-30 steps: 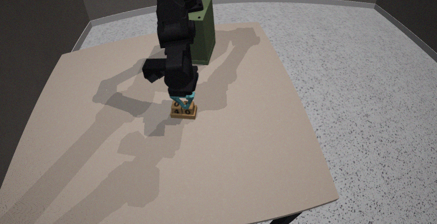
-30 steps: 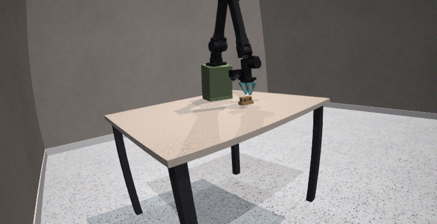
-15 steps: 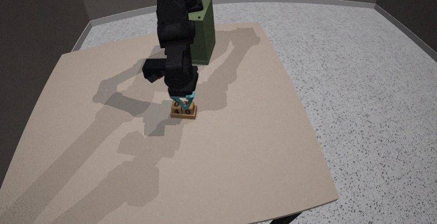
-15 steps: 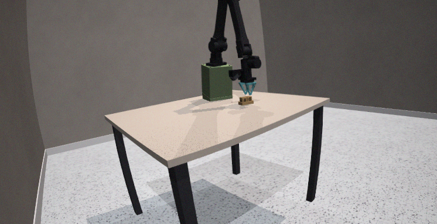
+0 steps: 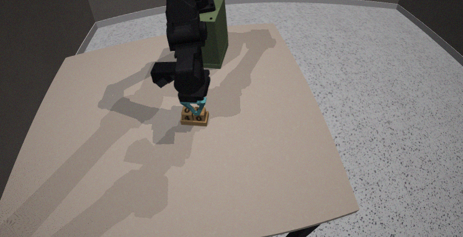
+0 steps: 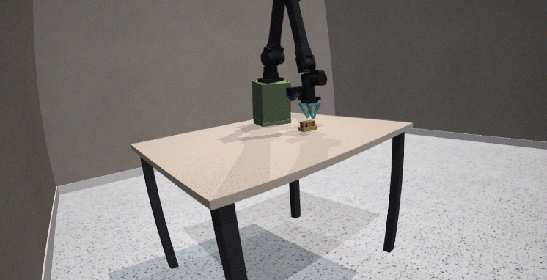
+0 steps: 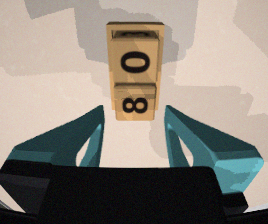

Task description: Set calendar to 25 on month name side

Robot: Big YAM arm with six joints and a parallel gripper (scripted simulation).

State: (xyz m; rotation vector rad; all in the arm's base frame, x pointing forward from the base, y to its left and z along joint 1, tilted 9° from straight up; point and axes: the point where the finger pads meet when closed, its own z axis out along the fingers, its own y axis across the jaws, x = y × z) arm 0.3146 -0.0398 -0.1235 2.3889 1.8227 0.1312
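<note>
The wooden tray is 50 mm below my hand, 20 mm to the right of it and 10 mm behind it.
</note>
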